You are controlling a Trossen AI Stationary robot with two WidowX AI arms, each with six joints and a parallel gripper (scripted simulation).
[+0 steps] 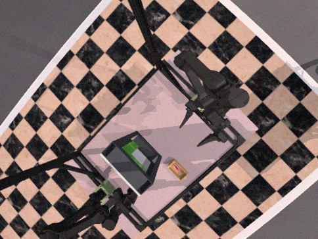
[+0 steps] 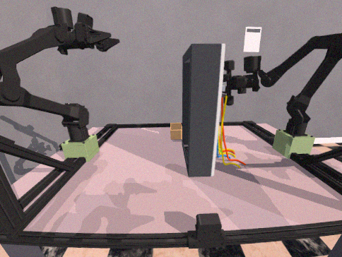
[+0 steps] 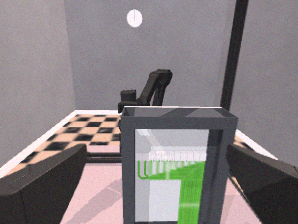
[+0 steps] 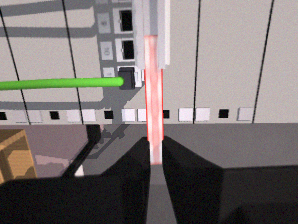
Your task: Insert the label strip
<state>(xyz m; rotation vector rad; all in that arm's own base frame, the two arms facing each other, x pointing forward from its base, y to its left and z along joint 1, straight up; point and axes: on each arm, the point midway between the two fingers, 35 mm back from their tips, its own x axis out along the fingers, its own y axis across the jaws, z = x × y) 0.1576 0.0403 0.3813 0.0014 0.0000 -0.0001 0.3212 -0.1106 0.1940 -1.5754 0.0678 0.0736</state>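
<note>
Right now the rack panel is 13 cm behind my right hand, 8 cm below it and 7 cm to the left of it. From my right hand the other things lie so: label strip: 3 cm behind, 2 cm to the left.
</note>
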